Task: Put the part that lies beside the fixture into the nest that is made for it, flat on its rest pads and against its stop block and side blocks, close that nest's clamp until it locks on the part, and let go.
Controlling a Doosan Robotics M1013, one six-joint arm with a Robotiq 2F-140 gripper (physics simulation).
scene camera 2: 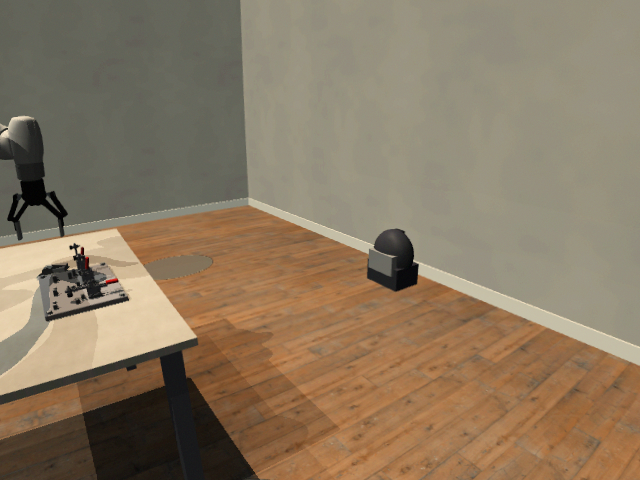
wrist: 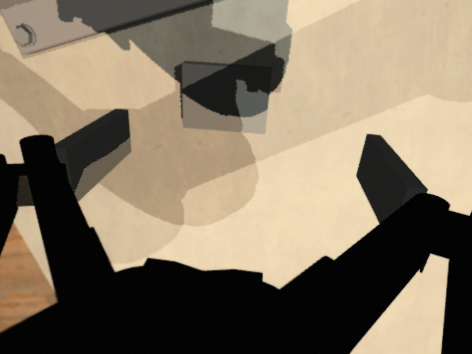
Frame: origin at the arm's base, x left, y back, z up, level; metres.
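Seen in the pictures: gripper, fingertip midpoint: (scene camera 2: 41, 237) (wrist: 242, 143).
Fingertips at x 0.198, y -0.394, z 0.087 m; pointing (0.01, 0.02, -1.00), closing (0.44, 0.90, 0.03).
Offsets run from my fingertips to a thing's top centre. "spot": to the spot under its first point. Level surfaces: height alone.
The part @(dx -0.007, dy -0.023, dz -0.115 m) (wrist: 202, 116) is a flat grey rectangular plate, lying on the table near a corner of the fixture, partly in shadow. In the scene view I cannot tell it apart with certainty. The fixture @(dx -0.270, dy -0.043, dz -0.115 m) (scene camera 2: 114, 295) (wrist: 60, 31) is a grey base plate with small blocks, pads and clamps. In the scene view two red clamp handles @(spot: dx -0.174, dy -0.094, dz -0.037 m) (scene camera 2: 82, 252) @(spot: dx -0.282, dy -0.076, dz -0.040 m) (scene camera 2: 86, 262) stand up and one red handle @(spot: dx -0.398, dy -0.113, dz -0.080 m) (scene camera 2: 111, 281) lies low to the right. My gripper (scene camera 2: 40, 235) (wrist: 242, 143) is open and empty, above the table. In the wrist view the part shows beyond the space between its fingers.
The fixture stands on a pale table @(dz -0.130 m) (scene camera 2: 149, 330) (wrist: 310, 220); its right and front edges show in the scene view. A dark ball-shaped object on a black box (scene camera 2: 395, 250) is on the wooden floor (scene camera 2: 413, 372) near the wall. Shadows fall across the table.
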